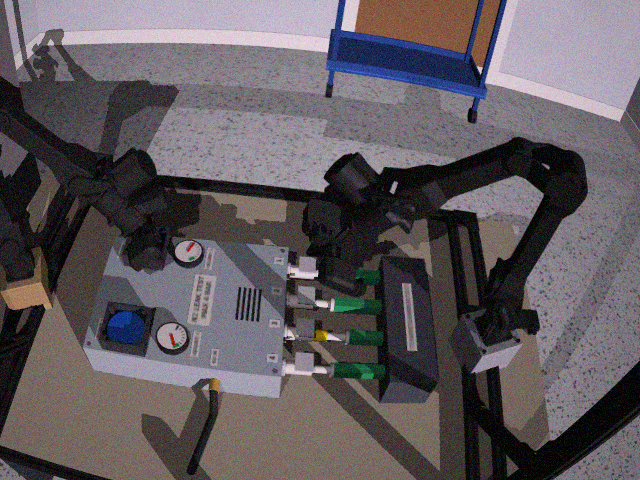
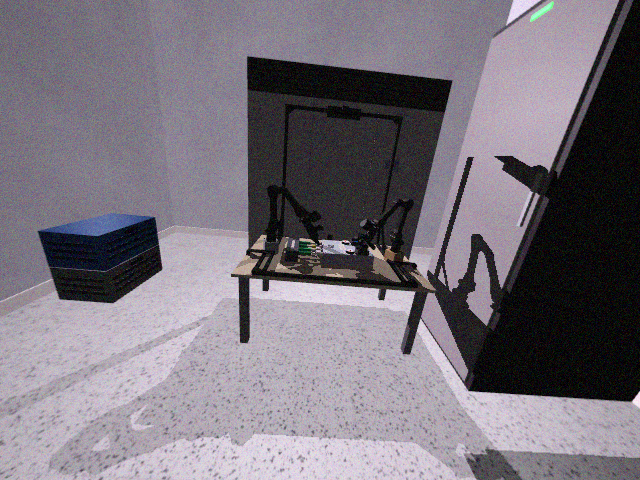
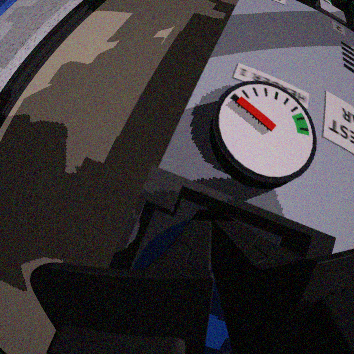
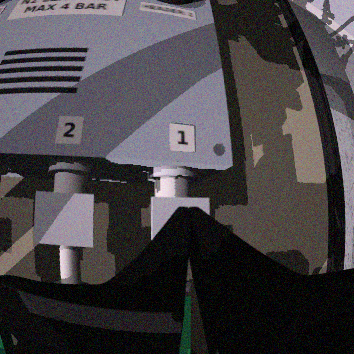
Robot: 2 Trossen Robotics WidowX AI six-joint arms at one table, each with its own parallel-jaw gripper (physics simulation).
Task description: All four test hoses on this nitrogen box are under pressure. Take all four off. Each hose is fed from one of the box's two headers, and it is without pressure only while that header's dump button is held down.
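Frame: origin at the left arm's base, x right, y ahead, z up, level; millimetres.
Seen in the pictures: left gripper, fingertip midpoint: (image 2: 357,252) (image 3: 206,218); right gripper, fingertip midpoint: (image 1: 308,253) (image 2: 319,245) (image 4: 186,216); left arm's base, link origin: (image 1: 20,268) (image 2: 395,250); right arm's base, link origin: (image 1: 493,329) (image 2: 270,240).
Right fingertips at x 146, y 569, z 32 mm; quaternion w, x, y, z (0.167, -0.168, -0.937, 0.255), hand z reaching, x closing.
Offsets run from my right fingertips to a thing's top centre. "spot": to the spot under its first point.
The grey nitrogen box (image 1: 237,343) (image 3: 316,197) (image 4: 140,88) (image 2: 339,248) lies on the table. Four hoses with green sleeves leave its right side: hose 1 {spot: dx +43, dy +108, dz -53 mm} (image 1: 368,277), hose 2 {spot: dx +97, dy +62, dz -51 mm} (image 1: 358,305), hose 3 {spot: dx +166, dy +47, dz -51 mm} (image 1: 366,337) with a yellow band, and hose 4 {spot: dx +224, dy +7, dz -52 mm} (image 1: 358,370). My left gripper (image 1: 142,254) (image 3: 206,218) (image 2: 361,243) is shut and sits on the upper dump button {dx -117, dy -280, dz -30 mm} (image 3: 158,242). The upper gauge {spot: dx -81, dy -204, dz -21 mm} (image 1: 187,252) (image 3: 263,131) has its needle at the end far from the green mark. My right gripper (image 1: 325,273) (image 4: 186,216) (image 2: 315,233) is shut, its tips at hose 1's grey coupling {dx -8, dy +6, dz -39 mm} (image 4: 161,214) (image 1: 308,267).
A second blue dump button {dx +58, dy -354, dz -20 mm} (image 1: 125,327) and the lower gauge {spot: dx +96, dy -277, dz -20 mm} (image 1: 171,338) are at the box's near left. The hoses end in a dark block {spot: dx +185, dy +119, dz -36 mm} (image 1: 409,329). A black supply hose {spot: dx +220, dy -254, dz -102 mm} (image 1: 209,419) leaves the box's front. A blue cart (image 1: 409,62) stands behind the table.
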